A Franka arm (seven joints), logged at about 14 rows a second.
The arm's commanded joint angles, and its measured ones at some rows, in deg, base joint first. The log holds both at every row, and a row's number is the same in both.
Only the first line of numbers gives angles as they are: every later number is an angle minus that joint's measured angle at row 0.
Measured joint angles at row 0: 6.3 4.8 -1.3 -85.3 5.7 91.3 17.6
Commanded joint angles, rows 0 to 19: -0.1 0.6 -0.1 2.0 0.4 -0.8 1.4; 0.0 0.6 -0.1 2.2 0.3 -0.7 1.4; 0.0 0.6 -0.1 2.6 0.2 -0.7 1.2; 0.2 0.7 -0.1 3.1 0.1 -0.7 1.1; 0.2 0.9 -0.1 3.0 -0.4 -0.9 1.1; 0.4 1.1 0.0 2.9 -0.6 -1.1 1.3; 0.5 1.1 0.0 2.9 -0.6 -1.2 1.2; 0.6 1.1 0.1 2.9 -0.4 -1.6 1.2; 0.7 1.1 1.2 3.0 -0.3 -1.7 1.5; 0.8 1.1 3.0 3.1 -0.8 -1.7 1.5; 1.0 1.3 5.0 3.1 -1.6 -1.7 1.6; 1.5 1.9 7.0 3.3 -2.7 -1.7 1.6; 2.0 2.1 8.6 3.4 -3.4 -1.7 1.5; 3.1 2.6 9.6 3.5 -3.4 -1.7 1.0; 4.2 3.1 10.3 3.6 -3.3 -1.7 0.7; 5.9 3.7 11.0 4.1 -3.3 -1.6 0.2; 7.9 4.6 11.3 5.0 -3.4 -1.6 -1.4; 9.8 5.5 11.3 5.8 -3.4 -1.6 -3.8; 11.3 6.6 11.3 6.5 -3.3 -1.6 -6.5; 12.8 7.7 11.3 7.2 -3.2 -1.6 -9.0
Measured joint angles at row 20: 10.3 4.2 11.6 3.0 -2.3 -0.3 -4.0
